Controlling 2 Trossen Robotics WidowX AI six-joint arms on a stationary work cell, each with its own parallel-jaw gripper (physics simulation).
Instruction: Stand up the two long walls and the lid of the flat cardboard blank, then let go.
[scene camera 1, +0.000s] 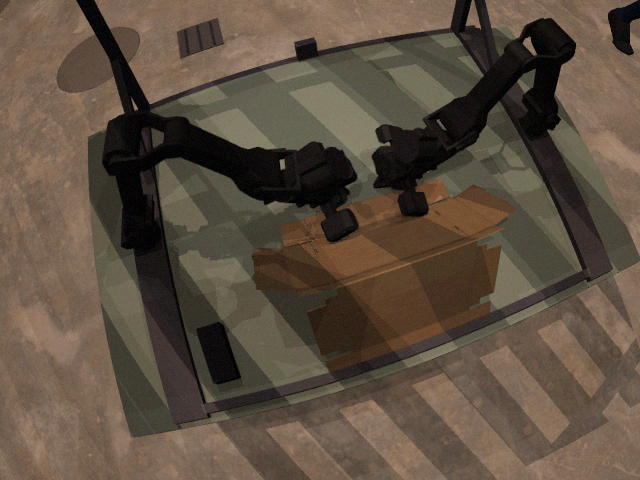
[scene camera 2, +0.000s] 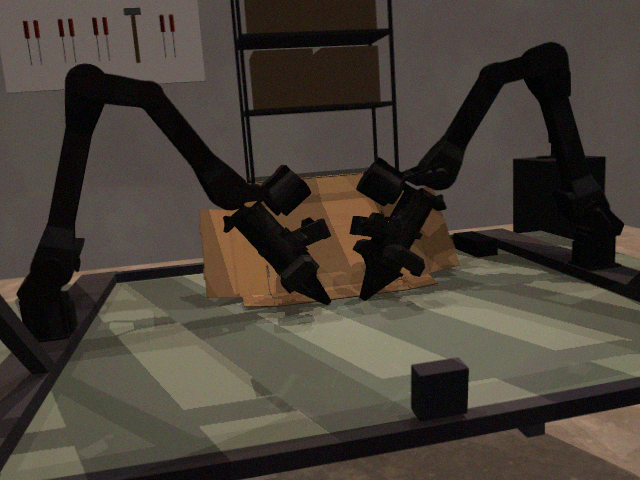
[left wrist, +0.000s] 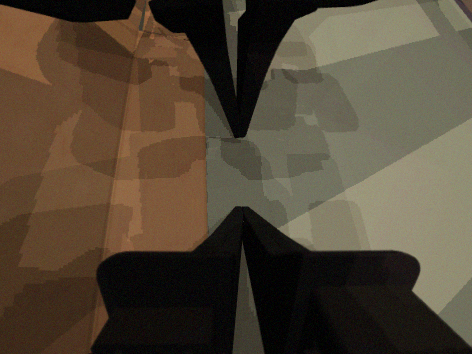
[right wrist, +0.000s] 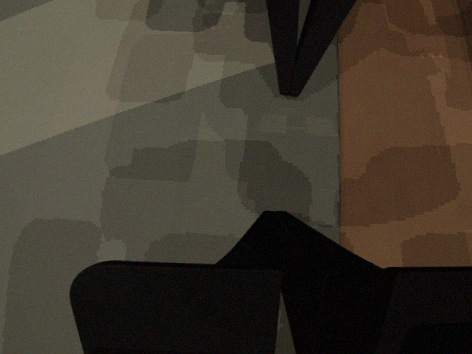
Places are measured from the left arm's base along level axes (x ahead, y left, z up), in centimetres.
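Pixels of known places: left gripper, fingertip midpoint: (scene camera 1: 374, 186) (scene camera 2: 329, 303) (left wrist: 241, 213) (right wrist: 288, 93); right gripper, fingertip midpoint: (scene camera 1: 347, 192) (scene camera 2: 362, 299) (left wrist: 239, 135) (right wrist: 273, 222); left arm's base, link origin: (scene camera 1: 533, 127) (scene camera 2: 50, 334); right arm's base, link origin: (scene camera 1: 147, 238) (scene camera 2: 594, 264).
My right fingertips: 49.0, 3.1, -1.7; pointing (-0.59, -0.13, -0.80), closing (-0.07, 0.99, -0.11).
For each thing: its top centre in the pictures, then the offset to it from my right fingertips, as dx, dy, dz.
- low strip, top centre: (scene camera 2: 257, 297) (scene camera 1: 435, 189) -17.2, +5.1, +1.2
- black slab, top centre: (scene camera 1: 216, 352) (scene camera 2: 474, 235) +32.9, +24.0, +3.4
- dark block, top centre: (scene camera 2: 438, 364) (scene camera 1: 305, 42) -3.2, -39.9, +5.6
The brown cardboard blank (scene camera 1: 413, 294) (scene camera 2: 330, 204) (left wrist: 60, 200) (right wrist: 400, 200) is folded up along a raised crease. In scene camera 2 its broad face slopes up steeply behind both grippers, with a low strip (scene camera 2: 258, 298) along its foot. In scene camera 1 the part nearer the table's front edge lies lower, with side flaps. My left gripper (scene camera 2: 328, 302) (left wrist: 241, 213) and right gripper (scene camera 2: 364, 298) (right wrist: 275, 212) are shut and empty, tips low beside the blank's foot edge and close to each other. The arms hide both tips in scene camera 1.
A black slab (scene camera 1: 218, 352) lies at the lower left in scene camera 1. A dark block (scene camera 1: 306, 49) (scene camera 2: 439, 390) sits on the frame rail. A dark frame beam (scene camera 1: 170, 356) runs along the table's side. A shelf rack (scene camera 2: 315, 37) stands behind.
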